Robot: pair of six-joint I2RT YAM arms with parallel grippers.
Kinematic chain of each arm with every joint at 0, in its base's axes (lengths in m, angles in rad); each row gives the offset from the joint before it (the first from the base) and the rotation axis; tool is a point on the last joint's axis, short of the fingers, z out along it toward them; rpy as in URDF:
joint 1: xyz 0 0 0.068 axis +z
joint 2: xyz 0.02 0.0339 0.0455 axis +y
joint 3: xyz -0.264 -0.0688 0 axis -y
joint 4: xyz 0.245 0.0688 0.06 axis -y
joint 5: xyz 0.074 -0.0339 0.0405 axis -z
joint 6: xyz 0.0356 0 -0.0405 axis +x
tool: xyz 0 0 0 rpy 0 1.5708 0
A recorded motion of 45 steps. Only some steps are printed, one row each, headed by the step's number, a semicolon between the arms.
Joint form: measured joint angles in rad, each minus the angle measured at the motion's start. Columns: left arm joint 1, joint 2, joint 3, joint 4, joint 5, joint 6; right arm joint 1, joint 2, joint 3, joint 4, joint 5, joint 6.
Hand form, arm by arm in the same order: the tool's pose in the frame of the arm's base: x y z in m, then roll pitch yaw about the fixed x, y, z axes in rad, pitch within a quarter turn. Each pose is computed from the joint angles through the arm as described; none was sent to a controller.
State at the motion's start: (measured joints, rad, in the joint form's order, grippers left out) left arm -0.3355 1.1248 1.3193 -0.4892 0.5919 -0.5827; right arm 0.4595 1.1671 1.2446 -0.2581 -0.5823 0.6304
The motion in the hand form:
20: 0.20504 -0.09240 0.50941 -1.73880 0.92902 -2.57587; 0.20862 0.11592 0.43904 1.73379 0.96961 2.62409
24: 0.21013 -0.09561 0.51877 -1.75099 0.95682 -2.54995; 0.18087 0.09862 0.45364 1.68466 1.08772 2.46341
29: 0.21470 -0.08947 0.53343 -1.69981 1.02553 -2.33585; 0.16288 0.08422 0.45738 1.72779 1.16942 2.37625
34: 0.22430 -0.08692 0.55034 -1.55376 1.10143 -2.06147; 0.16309 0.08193 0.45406 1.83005 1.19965 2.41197
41: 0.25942 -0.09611 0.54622 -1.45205 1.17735 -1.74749; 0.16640 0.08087 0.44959 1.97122 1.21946 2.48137
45: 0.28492 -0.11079 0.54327 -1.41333 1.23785 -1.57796; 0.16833 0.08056 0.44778 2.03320 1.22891 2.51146
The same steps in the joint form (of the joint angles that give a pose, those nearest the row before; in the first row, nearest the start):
20: -0.0088 0.0824 0.3414 -0.0801 -0.0690 0.0057; -0.0210 -0.0610 0.0309 -0.0149 0.1045 -0.0832
24: -0.0214 0.1236 0.4132 -0.1110 -0.1202 0.0294; -0.0198 -0.1625 0.0309 -0.0691 0.2308 -0.1694
29: -0.0134 0.1499 0.4818 -0.1072 -0.2869 0.0622; -0.0260 -0.2304 0.0309 -0.1434 0.3555 -0.2476
34: -0.0107 0.1965 0.5574 -0.0584 -0.4322 0.1122; -0.0259 -0.2331 0.0309 -0.1778 0.4177 -0.2861
41: -0.0294 0.2872 0.5764 0.0511 -0.6703 0.1953; -0.0259 -0.2243 0.0332 -0.2121 0.4845 -0.3181
45: -0.0633 0.3803 0.6359 0.0920 -0.8343 0.2663; -0.0260 -0.2190 0.0340 -0.2228 0.5150 -0.3323

